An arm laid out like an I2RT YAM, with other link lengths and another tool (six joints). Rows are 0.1 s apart.
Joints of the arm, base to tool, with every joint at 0 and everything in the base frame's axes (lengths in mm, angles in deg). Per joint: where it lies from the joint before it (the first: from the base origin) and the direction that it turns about. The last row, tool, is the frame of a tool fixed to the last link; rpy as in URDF.
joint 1: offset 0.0 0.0 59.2 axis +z
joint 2: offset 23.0 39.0 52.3 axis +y
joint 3: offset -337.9 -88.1 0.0 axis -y
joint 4: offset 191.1 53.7 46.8 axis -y
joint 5: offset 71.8 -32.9 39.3 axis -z
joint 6: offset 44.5 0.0 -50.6 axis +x
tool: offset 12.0 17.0 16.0 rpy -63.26 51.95 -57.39
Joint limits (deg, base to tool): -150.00..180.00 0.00..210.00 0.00..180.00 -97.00..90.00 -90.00..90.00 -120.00..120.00
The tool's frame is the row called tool.
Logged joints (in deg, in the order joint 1, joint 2, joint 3, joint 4, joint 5, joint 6), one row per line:
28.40, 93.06, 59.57, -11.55, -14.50, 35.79
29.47, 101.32, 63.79, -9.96, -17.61, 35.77
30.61, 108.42, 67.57, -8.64, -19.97, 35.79
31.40, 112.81, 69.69, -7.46, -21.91, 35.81
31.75, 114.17, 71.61, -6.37, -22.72, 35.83
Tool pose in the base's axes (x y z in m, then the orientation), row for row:
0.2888, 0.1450, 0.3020, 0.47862, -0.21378, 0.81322, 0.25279
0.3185, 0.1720, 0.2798, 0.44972, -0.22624, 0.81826, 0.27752
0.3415, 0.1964, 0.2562, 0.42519, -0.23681, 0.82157, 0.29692
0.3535, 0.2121, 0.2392, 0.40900, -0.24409, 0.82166, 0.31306
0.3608, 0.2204, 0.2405, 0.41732, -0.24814, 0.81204, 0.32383
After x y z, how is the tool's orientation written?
As a quaternion, w x y z.
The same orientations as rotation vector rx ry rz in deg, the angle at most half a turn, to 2 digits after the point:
-29.90, 113.75, 35.36
-32.05, 115.94, 39.32
-33.93, 117.71, 42.54
-35.23, 118.60, 45.19
-35.68, 116.76, 46.56

